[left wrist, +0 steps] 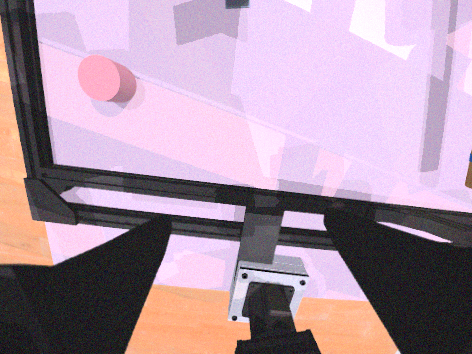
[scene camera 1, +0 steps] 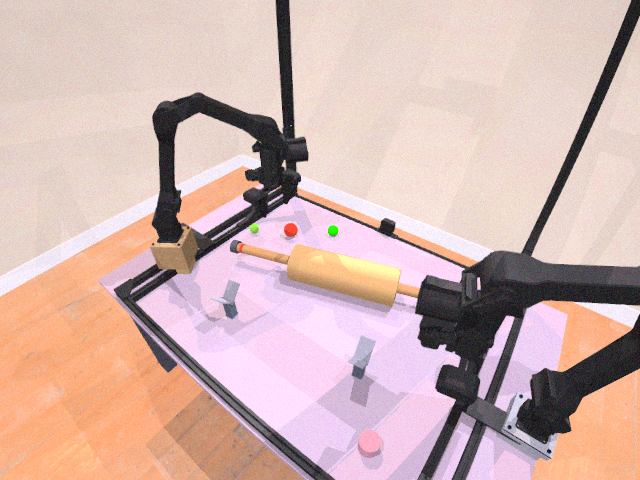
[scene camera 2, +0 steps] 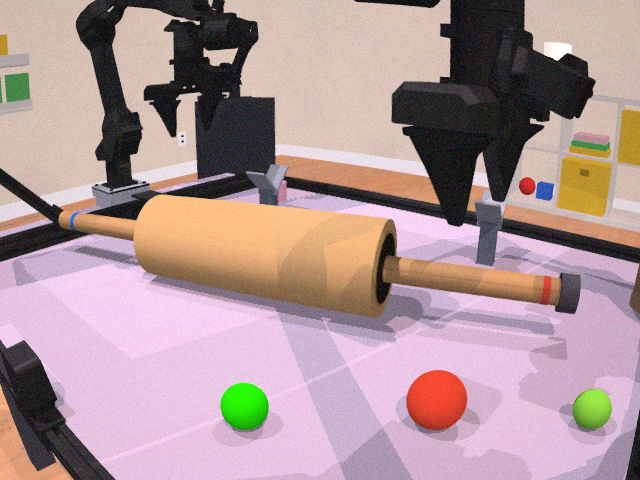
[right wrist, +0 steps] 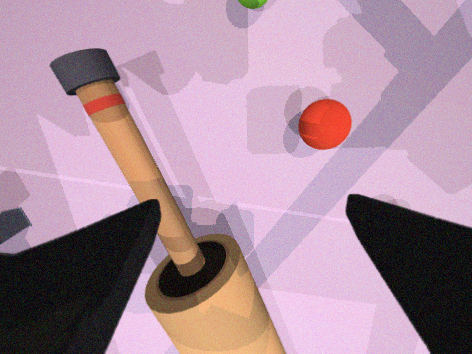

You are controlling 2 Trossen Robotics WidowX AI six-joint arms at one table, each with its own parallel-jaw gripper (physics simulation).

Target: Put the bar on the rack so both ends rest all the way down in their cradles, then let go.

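Frame: origin at the left arm's base, x ahead, y left, z up, level; centimetres.
Where they show: left gripper, fingertip midpoint: [left wrist: 248, 218] [scene camera 2: 190, 133]; right gripper, fingertip midpoint: [scene camera 1: 275, 210] [scene camera 2: 478, 212] [right wrist: 252, 205]; left arm's base, link origin: [left wrist: 267, 300] [scene camera 1: 534, 422] [scene camera 2: 119, 184]; right arm's base, link origin: [scene camera 1: 170, 236].
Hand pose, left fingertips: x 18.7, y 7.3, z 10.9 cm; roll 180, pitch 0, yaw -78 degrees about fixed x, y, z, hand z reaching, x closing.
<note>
Things, the pixels of their top centre, and the offset from my left fingertips. "pt": a spot on its surface instead.
- blue-banded end, surface spot: [left wrist: 469, 175] pt dx +3.9, dy -26.4, dz -10.2 cm
- red ball, top centre: [scene camera 2: 440, 375] [right wrist: 333, 129] [scene camera 1: 290, 224] dx +65.7, dy -24.3, dz -10.3 cm
- green ball, top centre: [scene camera 2: 242, 387] [scene camera 1: 333, 226] dx +54.6, dy -33.8, dz -11.3 cm
- lime ball, top centre: [scene camera 2: 597, 392] [scene camera 1: 253, 224] dx +77.0, dy -17.4, dz -11.7 cm
- pink cylinder, top centre: [left wrist: 98, 78] [scene camera 2: 275, 182] [scene camera 1: 370, 440] dx +6.8, dy +15.8, dz -11.4 cm
The bar [scene camera 1: 343, 276] [scene camera 2: 263, 253] [right wrist: 220, 330], a thick wooden roller with thin handles, lies on the table beside the rack. One handle has a red band and dark cap; the blue-banded end [left wrist: 469, 175] shows at the left wrist view's edge. The rack's two grey V cradles are empty: one [scene camera 1: 231, 308] [scene camera 2: 485, 245] [right wrist: 14, 225], the other [scene camera 1: 364, 348] [scene camera 2: 268, 195]. My right gripper [scene camera 2: 476, 211] [right wrist: 252, 205] is open above the red-banded handle. My left gripper [scene camera 2: 190, 132] [left wrist: 248, 218] is open, high and apart from the bar; its arm hides the blue-banded end in scene camera 1.
A red ball [scene camera 1: 290, 229] [scene camera 2: 436, 399] [right wrist: 325, 124], a green ball [scene camera 1: 332, 230] [scene camera 2: 244, 406] and a lime ball [scene camera 1: 254, 228] [scene camera 2: 591, 409] [right wrist: 252, 2] lie beside the bar. A pink cylinder [scene camera 1: 369, 443] [left wrist: 100, 78] stands near a corner. Black rails edge the table.
</note>
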